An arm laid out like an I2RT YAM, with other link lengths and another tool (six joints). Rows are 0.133 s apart.
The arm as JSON. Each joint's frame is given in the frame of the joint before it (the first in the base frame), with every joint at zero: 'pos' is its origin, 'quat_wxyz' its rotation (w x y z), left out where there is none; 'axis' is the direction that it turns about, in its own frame. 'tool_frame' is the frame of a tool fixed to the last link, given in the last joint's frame.
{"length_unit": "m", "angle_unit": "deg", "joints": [
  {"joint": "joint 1", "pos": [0.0, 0.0, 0.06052], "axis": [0.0, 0.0, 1.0]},
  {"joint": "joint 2", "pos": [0.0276, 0.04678, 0.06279], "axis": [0.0, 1.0, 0.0]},
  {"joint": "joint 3", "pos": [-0.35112, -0.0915, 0.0], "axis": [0.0, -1.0, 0.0]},
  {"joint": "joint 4", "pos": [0.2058, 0.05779, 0.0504], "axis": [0.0, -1.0, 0.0]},
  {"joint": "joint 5", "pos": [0.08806, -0.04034, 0.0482], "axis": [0.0, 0.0, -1.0]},
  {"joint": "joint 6", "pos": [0.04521, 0.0, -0.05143], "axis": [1.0, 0.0, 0.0]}
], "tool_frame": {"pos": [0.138, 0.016, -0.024], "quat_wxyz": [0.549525, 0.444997, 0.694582, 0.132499]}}
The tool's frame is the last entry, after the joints.
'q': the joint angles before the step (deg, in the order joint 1, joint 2, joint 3, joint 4, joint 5, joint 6). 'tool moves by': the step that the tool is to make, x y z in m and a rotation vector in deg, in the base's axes. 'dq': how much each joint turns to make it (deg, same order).
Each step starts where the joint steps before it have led.
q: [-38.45 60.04 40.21 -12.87 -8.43 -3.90]
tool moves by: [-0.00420 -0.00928 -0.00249 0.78 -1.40 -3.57]
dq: [-1.80 -0.05 -1.67 2.52 0.70 2.23]
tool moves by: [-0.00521 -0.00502 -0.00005 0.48 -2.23 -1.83]
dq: [-2.73 -0.74 -1.94 2.71 -1.72 1.13]
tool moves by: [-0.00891 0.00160 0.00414 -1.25 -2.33 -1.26]
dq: [-1.44 -2.94 -2.04 1.74 -0.50 0.54]
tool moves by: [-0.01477 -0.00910 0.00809 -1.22 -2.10 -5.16]
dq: [-2.31 -2.73 -0.68 0.58 2.27 1.86]
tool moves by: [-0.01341 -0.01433 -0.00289 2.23 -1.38 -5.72]
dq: [-4.50 0.41 -0.56 0.57 0.03 2.81]
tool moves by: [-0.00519 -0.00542 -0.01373 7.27 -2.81 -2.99]
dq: [-5.58 2.64 -1.01 0.26 -5.28 4.72]
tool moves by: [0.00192 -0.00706 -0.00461 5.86 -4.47 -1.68]
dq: [-4.63 3.17 -0.90 2.61 -5.94 4.68]
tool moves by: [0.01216 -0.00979 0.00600 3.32 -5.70 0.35]
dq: [-2.30 3.75 -0.82 6.01 -5.56 4.76]
